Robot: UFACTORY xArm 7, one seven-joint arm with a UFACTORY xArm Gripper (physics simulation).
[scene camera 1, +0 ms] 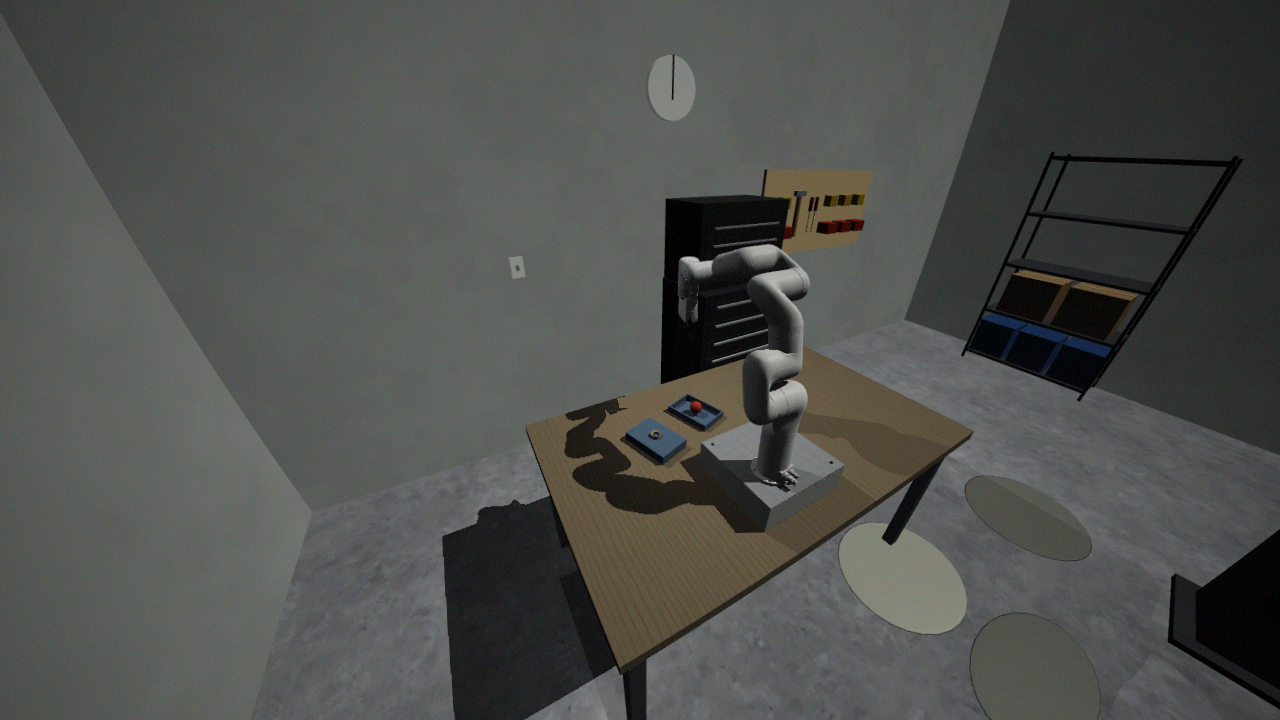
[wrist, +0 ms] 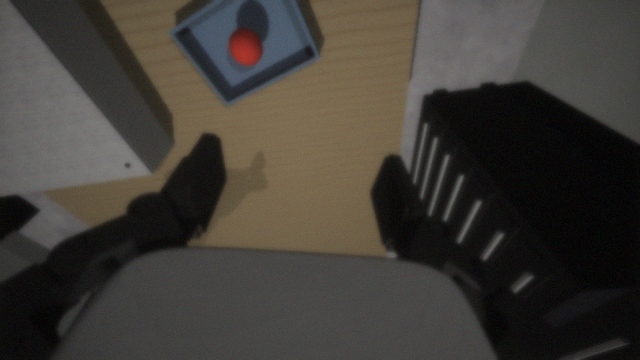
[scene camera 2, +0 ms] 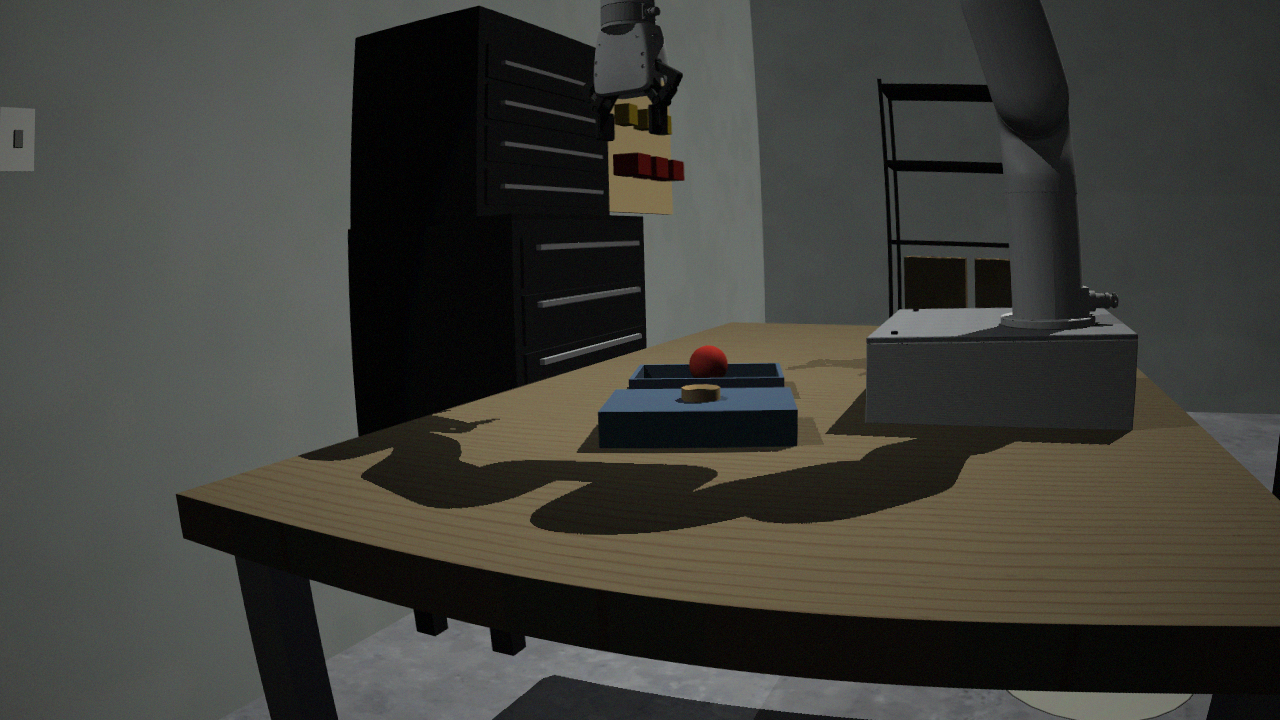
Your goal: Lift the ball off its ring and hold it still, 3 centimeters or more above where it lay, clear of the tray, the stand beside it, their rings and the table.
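Frame: origin at the arm's base, x ahead, y left, z up, level; metres.
Seen in the pictures: gripper, fingertip midpoint: [scene camera 1: 685, 333] [wrist: 303, 165] [scene camera 2: 631, 137]; arm's base at its link origin: [scene camera 1: 771, 470] [scene camera 2: 1048, 323].
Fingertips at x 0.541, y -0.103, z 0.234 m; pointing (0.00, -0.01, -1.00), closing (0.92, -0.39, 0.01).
Observation:
Pixels of each thing's top centre, then the offset from my fingertips to it. "spot": a spot on its surface instead. Level surfaces: height alone.
- red ball at its top centre: [scene camera 2: 708, 345] [wrist: 242, 52] [scene camera 1: 696, 402] 0.098 m back, 0.009 m left, 0.277 m down
- shallow blue tray at a spot on its surface: [scene camera 2: 771, 371] [wrist: 231, 98] spot: 0.169 m back, 0.065 m right, 0.320 m down
- tan ring at a spot on its surface: [scene camera 2: 700, 397] [scene camera 1: 652, 437] spot: 0.147 m back, 0.270 m left, 0.297 m down
- wooden table at its surface level: 0.337 m down
A red ball [scene camera 1: 696, 406] [scene camera 2: 708, 361] [wrist: 245, 47] rests in a shallow blue tray [scene camera 1: 715, 425] [scene camera 2: 771, 371] [wrist: 227, 102]; the ring under it is hidden or too blurred to tell. A blue stand [scene camera 1: 656, 450] [scene camera 2: 698, 428] is beside the tray, with a tan ring [scene camera 1: 656, 439] [scene camera 2: 700, 397] on its top. My gripper [scene camera 2: 631, 130] [wrist: 303, 165] is open, with nothing between its fingers. It hangs high above the table, well above the ball. In the wrist view the ball and tray lie beyond the fingertips, towards the top edge, left of centre.
The wooden table [scene camera 1: 608, 555] [scene camera 2: 1029, 537] [wrist: 320, 215] carries the arm's grey base block [scene camera 1: 796, 501] [scene camera 2: 1002, 380] [wrist: 60, 110], close to the tray and stand. A tall black drawer cabinet [scene camera 1: 684, 241] [scene camera 2: 420, 268] [wrist: 530, 165] stands beyond the table's edge, by the wall.

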